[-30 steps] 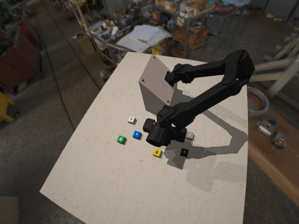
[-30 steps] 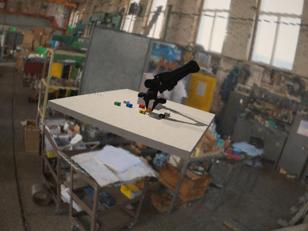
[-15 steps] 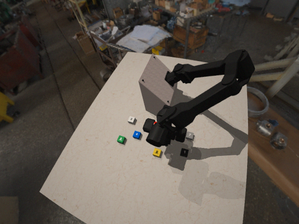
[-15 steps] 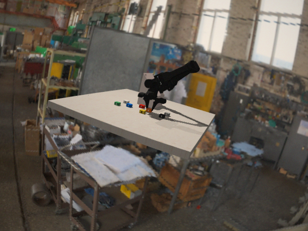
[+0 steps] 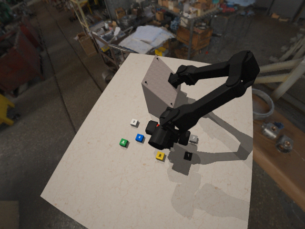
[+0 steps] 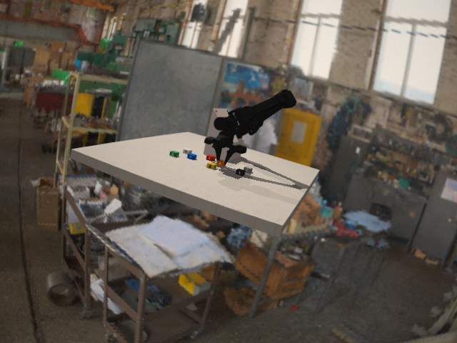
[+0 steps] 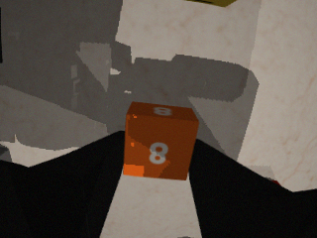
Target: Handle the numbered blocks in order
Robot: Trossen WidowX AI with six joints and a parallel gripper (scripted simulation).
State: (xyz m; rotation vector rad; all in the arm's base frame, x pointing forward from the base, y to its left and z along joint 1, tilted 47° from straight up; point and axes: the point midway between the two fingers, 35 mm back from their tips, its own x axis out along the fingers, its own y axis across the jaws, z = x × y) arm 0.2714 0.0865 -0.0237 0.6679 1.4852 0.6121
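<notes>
My gripper tip is now 9 cm short of the yellow block and 1 cm to the left of it. The rest, counted from my gripper tip: black block: 5 cm ahead, 11 cm to the left; orange block: right at my gripper tip; red block: 5 cm behind, 7 cm to the right.
</notes>
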